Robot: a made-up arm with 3 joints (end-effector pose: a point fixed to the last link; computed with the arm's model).
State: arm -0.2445 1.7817 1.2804
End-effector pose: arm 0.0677 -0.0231 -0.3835 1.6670 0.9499 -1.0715
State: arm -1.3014 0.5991 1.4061
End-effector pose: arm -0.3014 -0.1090 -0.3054 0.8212 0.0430 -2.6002
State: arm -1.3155 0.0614 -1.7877
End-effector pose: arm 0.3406 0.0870 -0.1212 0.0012 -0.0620 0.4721
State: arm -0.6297 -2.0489 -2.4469
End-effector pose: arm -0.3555 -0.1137 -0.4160 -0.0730 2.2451 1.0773
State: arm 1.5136 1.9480 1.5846
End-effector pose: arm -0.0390 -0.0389 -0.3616 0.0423 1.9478 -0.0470
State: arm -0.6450 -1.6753 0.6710
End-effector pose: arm 0.1467 -0.2590 0.0826 -1.7741 -0.0231 -0.9772
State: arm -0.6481 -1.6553 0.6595
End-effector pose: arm 0.1459 -0.2647 0.0793 -1.7525 -0.0100 -0.9794
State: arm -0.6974 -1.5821 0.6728
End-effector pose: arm 0.1210 -0.2799 0.0806 -1.6870 0.0208 -1.0555
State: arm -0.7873 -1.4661 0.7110
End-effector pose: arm 0.0715 -0.2983 0.0846 -1.5866 0.0606 -1.2009
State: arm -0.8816 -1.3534 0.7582
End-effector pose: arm 0.0158 -0.3085 0.0875 -1.4909 0.0921 -1.3596
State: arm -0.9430 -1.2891 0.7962
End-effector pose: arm -0.0219 -0.3085 0.0899 -1.4393 0.1058 -1.4671
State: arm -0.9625 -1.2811 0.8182
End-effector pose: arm -0.0342 -0.3042 0.0935 -1.4388 0.1040 -1.5043
